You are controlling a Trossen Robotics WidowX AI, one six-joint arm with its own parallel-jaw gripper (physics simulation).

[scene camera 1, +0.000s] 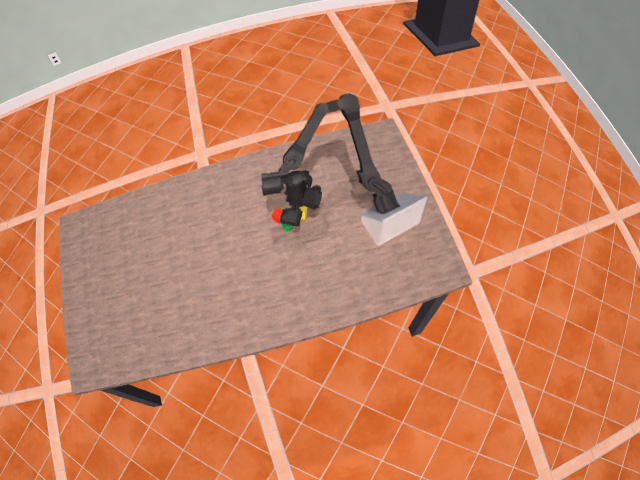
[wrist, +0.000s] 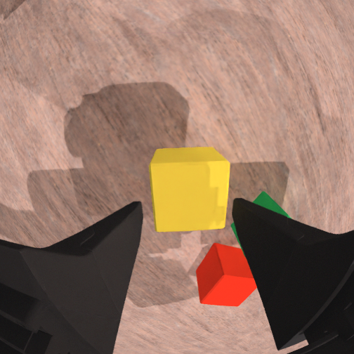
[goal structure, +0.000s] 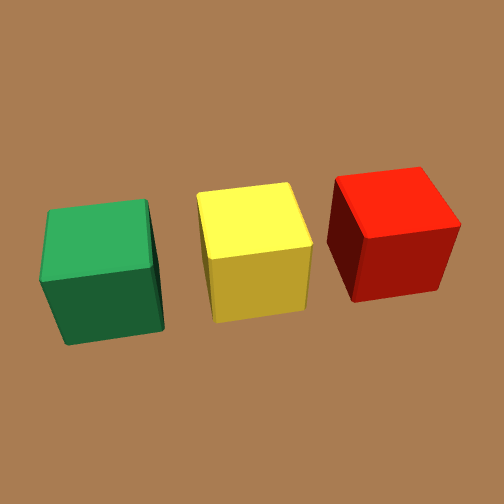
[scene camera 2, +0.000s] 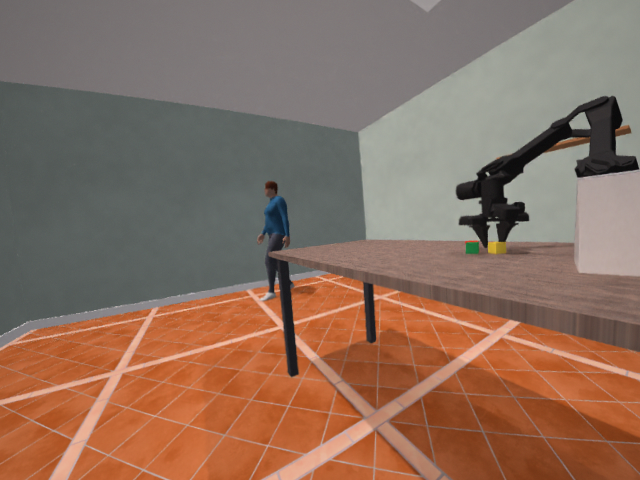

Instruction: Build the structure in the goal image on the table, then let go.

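Seen in the pictures: gripper, fingertip midpoint: (scene camera 1: 298, 211) (scene camera 2: 493, 246); arm's base, origin of the base link: (scene camera 1: 389, 208) (scene camera 2: 625, 205).
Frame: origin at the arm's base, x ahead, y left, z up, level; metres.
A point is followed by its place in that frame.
A yellow cube (scene camera 1: 303, 212) @(x 0.238, y -0.146, z -0.083 m) (scene camera 2: 497, 248) @(x 0.235, y -0.139, z -0.100 m) (wrist: 190, 196) sits on the table (scene camera 1: 180, 289) @(x 0.728, y -0.074, z -0.117 m) (scene camera 2: 413, 268) @(x 0.336, y 0.156, z -0.116 m). My gripper (scene camera 2: 493, 244) @(x 0.251, y -0.165, z -0.099 m) (wrist: 187, 208) is partly open and low over the cubes. In the wrist view its fingertips stand on the left and right of the yellow cube, with a gap on each side. A red cube (scene camera 1: 277, 215) @(x 0.322, y -0.173, z -0.083 m) (wrist: 226, 276) sits near a green cube (scene camera 1: 287, 227) @(x 0.308, y -0.119, z -0.087 m) (scene camera 2: 472, 248) @(x 0.297, y -0.121, z -0.100 m) (wrist: 271, 205). In the wrist view both are to the lower right of the yellow cube, and the right finger hides much of the green one.
The arm's white base block (scene camera 1: 400, 222) @(x -0.017, y 0.051, z -0.020 m) (scene camera 2: 607, 224) @(x 0.024, y 0.055, z -0.030 m) stands at one end of the table. A person in a blue top (scene camera 2: 276, 217) is on the floor beyond the table. A dark pillar (scene camera 1: 445, 25) stands on the floor in the first scene view.
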